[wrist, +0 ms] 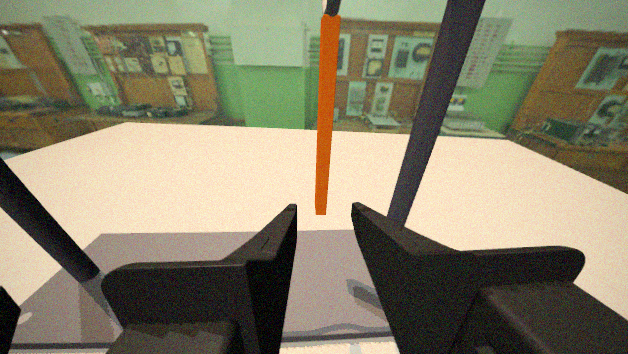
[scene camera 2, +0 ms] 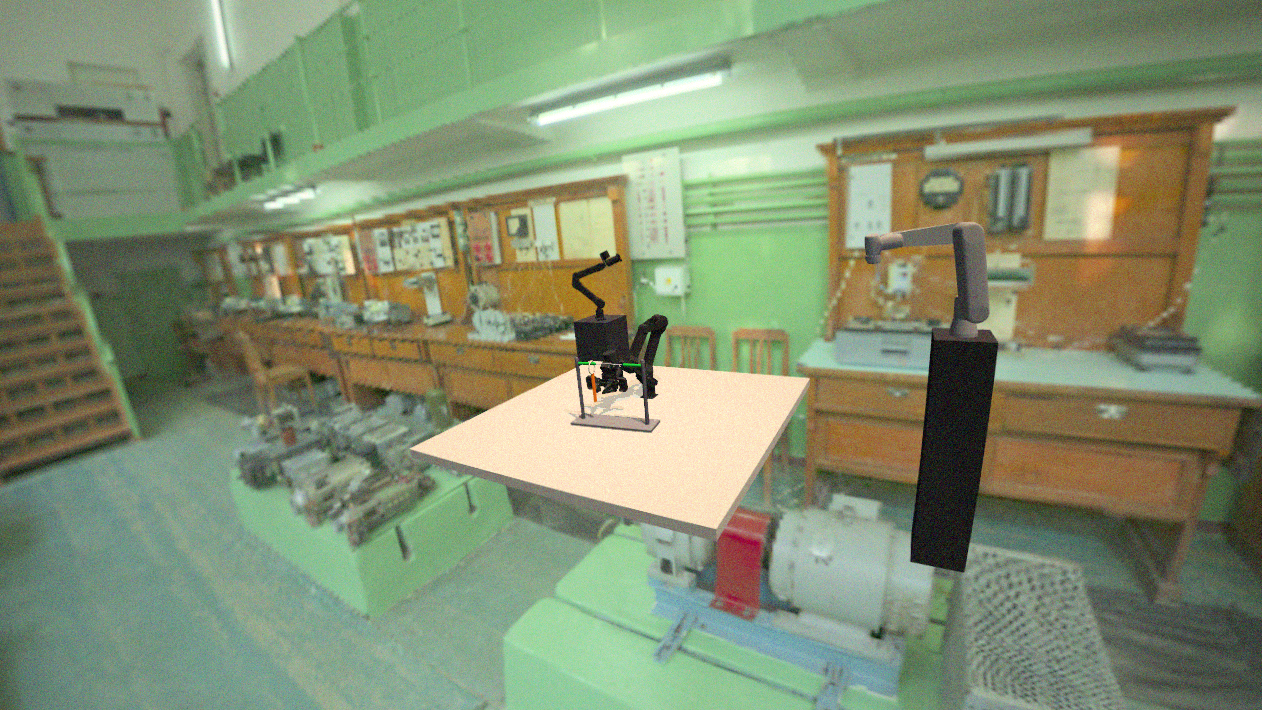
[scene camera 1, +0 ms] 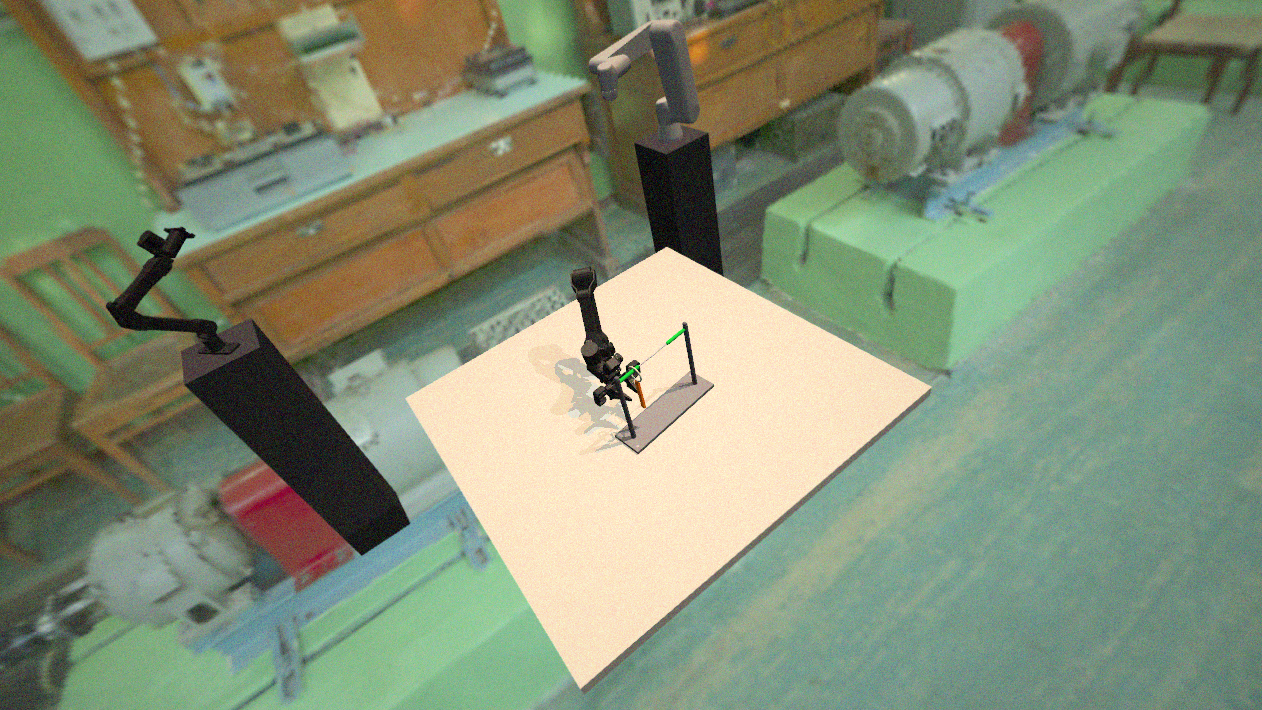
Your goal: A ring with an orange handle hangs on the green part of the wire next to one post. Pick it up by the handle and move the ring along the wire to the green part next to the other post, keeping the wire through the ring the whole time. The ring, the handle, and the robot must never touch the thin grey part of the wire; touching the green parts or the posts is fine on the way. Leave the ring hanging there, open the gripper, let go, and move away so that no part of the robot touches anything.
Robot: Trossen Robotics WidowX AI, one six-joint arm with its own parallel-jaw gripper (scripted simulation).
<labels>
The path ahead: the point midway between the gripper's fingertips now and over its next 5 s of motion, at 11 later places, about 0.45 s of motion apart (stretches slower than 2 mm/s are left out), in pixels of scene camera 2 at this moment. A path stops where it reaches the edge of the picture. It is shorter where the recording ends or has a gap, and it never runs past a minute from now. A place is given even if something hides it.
The gripper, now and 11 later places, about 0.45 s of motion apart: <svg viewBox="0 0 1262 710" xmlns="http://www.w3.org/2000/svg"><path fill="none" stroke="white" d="M598 393L596 394L593 397L591 400L591 401L591 401L591 398L591 398L593 398L597 398L600 398L603 399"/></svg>
</labels>
